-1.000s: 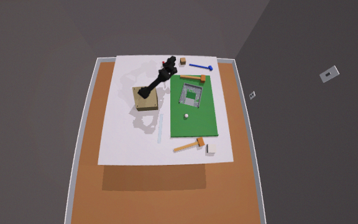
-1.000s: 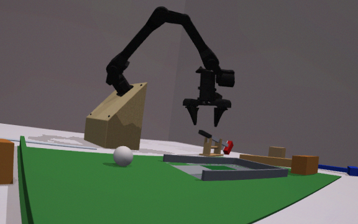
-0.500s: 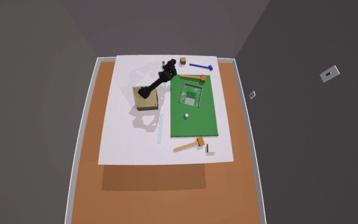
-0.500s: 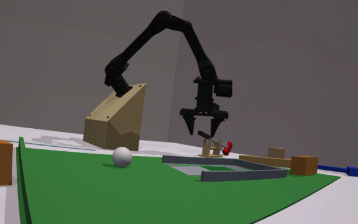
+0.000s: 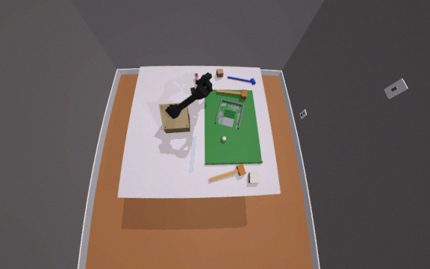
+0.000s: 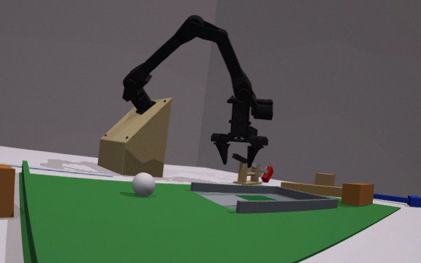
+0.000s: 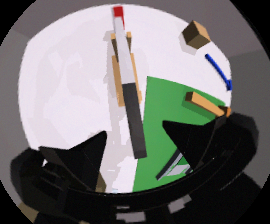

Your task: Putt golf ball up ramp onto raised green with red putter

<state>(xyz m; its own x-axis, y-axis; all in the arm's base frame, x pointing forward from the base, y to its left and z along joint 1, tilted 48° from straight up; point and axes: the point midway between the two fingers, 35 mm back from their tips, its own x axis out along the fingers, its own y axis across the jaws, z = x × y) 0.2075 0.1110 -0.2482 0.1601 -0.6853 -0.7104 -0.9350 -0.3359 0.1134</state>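
My gripper tip is now 3 cm past the small wooden stand, 9 cm to the right of it and 3 cm above it. Also, from my gripper tip: green mat (29 cm ahead, 24 cm to the right, 6 cm below); brown cube (15 cm ahead, 30 cm to the left, 3 cm below); red putter (4 cm behind, 12 cm to the left).
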